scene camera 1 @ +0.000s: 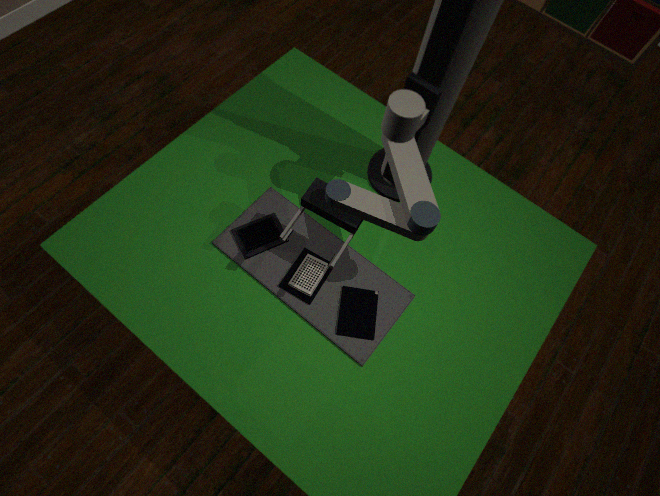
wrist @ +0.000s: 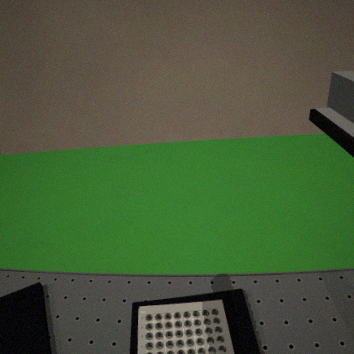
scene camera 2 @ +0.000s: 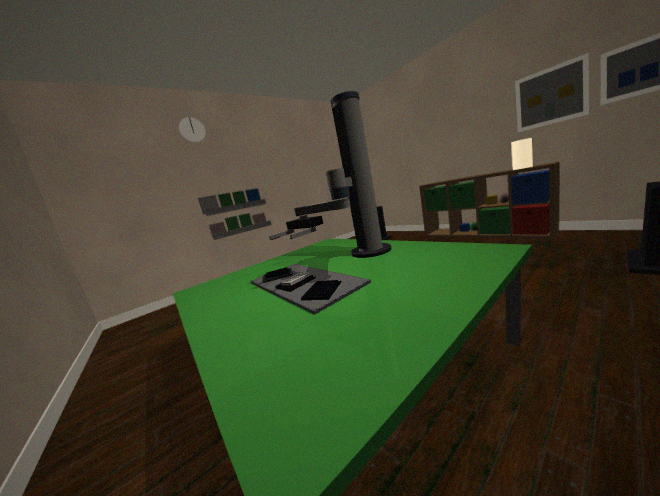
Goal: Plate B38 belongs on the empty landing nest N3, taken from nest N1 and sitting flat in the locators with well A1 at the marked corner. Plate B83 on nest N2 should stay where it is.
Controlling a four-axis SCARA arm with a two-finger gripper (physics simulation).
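Note:
A white well plate (scene camera 1: pixel 309 274) (scene camera 2: pixel 295 280) (wrist: pixel 182 327) lies flat on the black middle nest (scene camera 1: pixel 288 278) (wrist: pixel 242 320). A dark raised piece (scene camera 1: pixel 258 233) (scene camera 2: pixel 277 274) with a rim stands on the board's left part in scene camera 1; whether it is a dark plate on a nest cannot be told. A flat black nest (scene camera 1: pixel 357 313) (scene camera 2: pixel 321 290) (wrist: pixel 22 322) with a small pale corner mark lies at the right. Plate and nest labels are not readable. My gripper (scene camera 1: pixel 308 250) (scene camera 2: pixel 281 237) is open and empty, high above the board; one finger shows in the wrist view.
The grey perforated board (scene camera 1: pixel 392 293) (scene camera 2: pixel 346 281) (wrist: pixel 285 320) carries the nests and lies on the green table top (scene camera 1: pixel 480 266) (scene camera 2: pixel 400 346) (wrist: pixel 175 200). The arm's column (scene camera 1: pixel 456 69) (scene camera 2: pixel 358 170) stands behind the board. A shelf unit (scene camera 2: pixel 554 197) stands against the far wall.

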